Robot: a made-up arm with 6 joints. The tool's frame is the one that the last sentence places. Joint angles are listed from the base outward.
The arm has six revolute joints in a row. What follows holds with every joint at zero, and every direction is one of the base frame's.
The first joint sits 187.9 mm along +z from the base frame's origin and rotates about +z.
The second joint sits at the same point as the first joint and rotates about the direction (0, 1, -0.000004).
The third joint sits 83.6 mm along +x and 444.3 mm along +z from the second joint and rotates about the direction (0, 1, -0.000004).
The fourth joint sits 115.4 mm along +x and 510.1 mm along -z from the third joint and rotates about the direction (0, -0.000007, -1).
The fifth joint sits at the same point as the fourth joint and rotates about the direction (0, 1, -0.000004).
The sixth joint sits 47.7 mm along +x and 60.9 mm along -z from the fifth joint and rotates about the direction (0, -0.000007, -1).
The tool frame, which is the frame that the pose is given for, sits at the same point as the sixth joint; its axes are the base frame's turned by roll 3.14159, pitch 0 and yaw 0 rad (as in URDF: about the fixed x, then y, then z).
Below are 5 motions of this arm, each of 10 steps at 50 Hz.
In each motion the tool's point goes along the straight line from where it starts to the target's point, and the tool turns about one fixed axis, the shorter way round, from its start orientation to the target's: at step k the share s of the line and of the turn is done. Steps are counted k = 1, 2, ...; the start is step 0. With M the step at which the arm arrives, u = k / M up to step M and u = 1 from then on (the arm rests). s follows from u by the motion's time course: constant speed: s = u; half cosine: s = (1 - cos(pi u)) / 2; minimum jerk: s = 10 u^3 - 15 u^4 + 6 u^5.
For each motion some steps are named. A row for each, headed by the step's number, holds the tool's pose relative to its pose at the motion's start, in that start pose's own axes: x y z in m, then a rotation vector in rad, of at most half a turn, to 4 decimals.
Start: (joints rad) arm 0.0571 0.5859 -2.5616 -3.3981 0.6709 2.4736
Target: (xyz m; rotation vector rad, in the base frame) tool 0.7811 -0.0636 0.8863 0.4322 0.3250 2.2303
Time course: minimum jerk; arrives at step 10
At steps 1, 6, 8, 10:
1: -0.0005 0.0009 0.0000 -0.0011 -0.0002 -0.0007
6: -0.0364 0.0726 -0.0012 -0.0838 -0.0159 -0.0531
8: -0.0502 0.1002 -0.0017 -0.1156 -0.0220 -0.0733
10: -0.0533 0.1064 -0.0018 -0.1227 -0.0233 -0.0778

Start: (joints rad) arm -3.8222 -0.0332 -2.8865 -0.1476 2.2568 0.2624
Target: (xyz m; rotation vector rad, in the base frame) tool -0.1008 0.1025 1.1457 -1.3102 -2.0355 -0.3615
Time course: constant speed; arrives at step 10
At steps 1, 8, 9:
1: 0.0006 0.0004 -0.0004 -0.0043 0.0097 0.0045
8: 0.0045 0.0029 -0.0036 -0.0344 0.0773 0.0363
9: 0.0051 0.0033 -0.0040 -0.0387 0.0870 0.0409

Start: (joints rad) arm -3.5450 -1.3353 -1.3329 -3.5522 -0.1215 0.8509
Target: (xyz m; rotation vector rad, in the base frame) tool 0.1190 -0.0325 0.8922 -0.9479 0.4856 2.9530
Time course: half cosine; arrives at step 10
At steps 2, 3, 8, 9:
2: 0.0074 -0.0028 0.0037 0.0040 0.0093 -0.0029
3: 0.0161 -0.0060 0.0080 0.0086 0.0201 -0.0063
8: 0.0705 -0.0265 0.0353 0.0376 0.0883 -0.0278
9: 0.0760 -0.0286 0.0381 0.0406 0.0952 -0.0300

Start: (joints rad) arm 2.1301 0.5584 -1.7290 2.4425 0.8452 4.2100
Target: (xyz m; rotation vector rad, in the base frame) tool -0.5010 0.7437 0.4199 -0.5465 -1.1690 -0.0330
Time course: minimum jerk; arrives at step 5
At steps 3, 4, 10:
3: 0.0004 -0.0134 0.0096 0.0212 -0.0031 0.0144
4: 0.0006 -0.0185 0.0133 0.0293 -0.0043 0.0198
10: 0.0006 -0.0196 0.0141 0.0311 -0.0046 0.0211

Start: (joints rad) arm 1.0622 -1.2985 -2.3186 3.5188 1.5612 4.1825
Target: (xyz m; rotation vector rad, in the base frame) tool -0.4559 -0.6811 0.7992 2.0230 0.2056 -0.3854
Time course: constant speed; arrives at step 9
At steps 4, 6, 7, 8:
4: -0.0316 -0.0206 -0.0121 0.0210 -0.0399 -0.0066
6: -0.0474 -0.0309 -0.0182 0.0314 -0.0598 -0.0099
7: -0.0553 -0.0361 -0.0212 0.0367 -0.0698 -0.0115
8: -0.0631 -0.0412 -0.0242 0.0419 -0.0798 -0.0132

